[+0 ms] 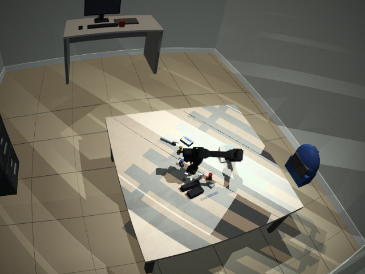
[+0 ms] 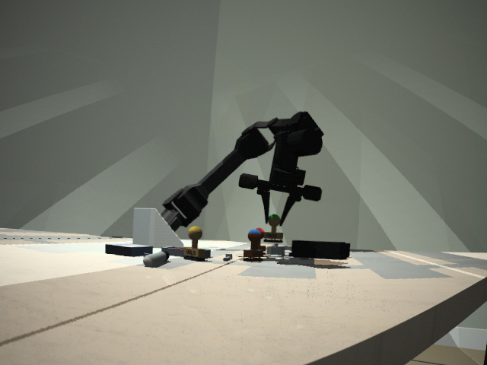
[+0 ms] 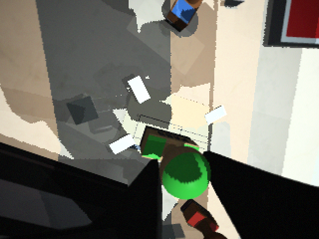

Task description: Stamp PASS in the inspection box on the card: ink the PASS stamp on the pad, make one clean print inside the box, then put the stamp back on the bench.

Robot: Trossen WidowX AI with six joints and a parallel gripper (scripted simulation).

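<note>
Now: gripper tip 10 mm past the cream paper card, 10 mm to the left of it and 80 mm above it. Round my gripper tip: green-knobbed stamp: 20 mm below; blue-knobbed stamp: 40 mm ahead, 110 mm to the right, 60 mm below; black box: 60 mm ahead, 90 mm to the left, 60 mm below.
</note>
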